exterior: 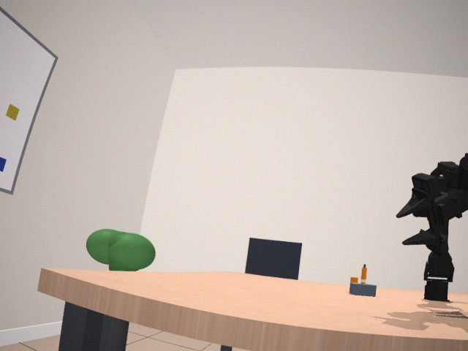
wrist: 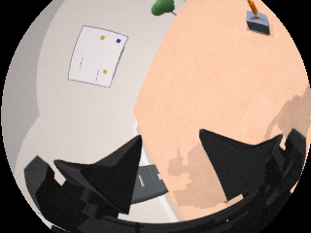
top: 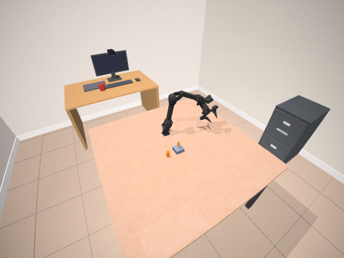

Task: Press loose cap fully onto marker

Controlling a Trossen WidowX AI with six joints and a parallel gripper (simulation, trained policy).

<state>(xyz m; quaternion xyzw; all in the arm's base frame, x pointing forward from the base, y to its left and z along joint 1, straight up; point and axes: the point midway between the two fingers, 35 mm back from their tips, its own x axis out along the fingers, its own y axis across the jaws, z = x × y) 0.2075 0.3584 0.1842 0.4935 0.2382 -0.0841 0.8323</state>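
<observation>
Right now the orange cap is 2 cm ahead of my gripper tip, 48 cm to the right of it and 14 cm below it. From my gripper tip the other things lie so: marker: 1 cm ahead, 37 cm to the right, 9 cm below; then holder block: 1 cm ahead, 37 cm to the right, 15 cm below.
</observation>
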